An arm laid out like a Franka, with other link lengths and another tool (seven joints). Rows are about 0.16 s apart.
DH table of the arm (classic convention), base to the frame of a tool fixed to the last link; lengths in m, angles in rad. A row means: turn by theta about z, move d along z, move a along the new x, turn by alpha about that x. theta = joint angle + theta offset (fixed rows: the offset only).
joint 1: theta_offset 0, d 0.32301, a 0, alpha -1.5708
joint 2: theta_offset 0, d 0, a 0, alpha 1.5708
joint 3: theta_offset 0, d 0.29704, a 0.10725, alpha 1.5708
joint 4: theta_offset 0, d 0, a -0.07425, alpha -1.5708
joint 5: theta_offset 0, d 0.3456, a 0, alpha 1.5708
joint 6: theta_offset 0, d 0, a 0.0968, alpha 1.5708
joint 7: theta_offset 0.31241, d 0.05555, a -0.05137, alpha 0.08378
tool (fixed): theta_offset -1.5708, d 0.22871, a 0, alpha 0
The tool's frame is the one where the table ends.
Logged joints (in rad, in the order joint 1, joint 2, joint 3, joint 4, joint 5, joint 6, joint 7), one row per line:
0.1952, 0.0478, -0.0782, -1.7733, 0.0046, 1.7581, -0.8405
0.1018, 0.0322, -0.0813, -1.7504, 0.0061, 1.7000, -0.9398
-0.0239, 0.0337, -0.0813, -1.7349, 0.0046, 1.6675, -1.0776
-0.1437, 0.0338, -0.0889, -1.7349, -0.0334, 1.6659, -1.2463
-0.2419, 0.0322, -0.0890, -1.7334, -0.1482, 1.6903, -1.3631
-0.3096, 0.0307, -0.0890, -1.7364, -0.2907, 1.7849, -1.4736
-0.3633, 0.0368, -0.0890, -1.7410, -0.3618, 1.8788, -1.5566
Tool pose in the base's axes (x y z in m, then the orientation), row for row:
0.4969, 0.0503, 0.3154, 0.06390, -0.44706, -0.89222, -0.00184
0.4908, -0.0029, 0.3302, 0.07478, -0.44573, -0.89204, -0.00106
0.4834, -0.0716, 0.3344, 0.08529, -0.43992, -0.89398, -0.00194
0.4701, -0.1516, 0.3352, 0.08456, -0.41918, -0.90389, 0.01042
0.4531, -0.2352, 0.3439, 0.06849, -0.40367, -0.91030, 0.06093
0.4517, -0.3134, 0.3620, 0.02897, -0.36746, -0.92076, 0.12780
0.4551, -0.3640, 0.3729, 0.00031, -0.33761, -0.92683, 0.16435
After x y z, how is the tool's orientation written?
As a quaternion, w x y z.
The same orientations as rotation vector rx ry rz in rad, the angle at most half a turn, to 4 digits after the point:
-1.3501, -2.6944, -0.0056
-1.3373, -2.6764, -0.0032
-1.3117, -2.6655, -0.0058
-1.2504, -2.6963, 0.0311
-1.2157, -2.7414, 0.1835
-1.1336, -2.8405, 0.3943
-1.0604, -2.9111, 0.5162

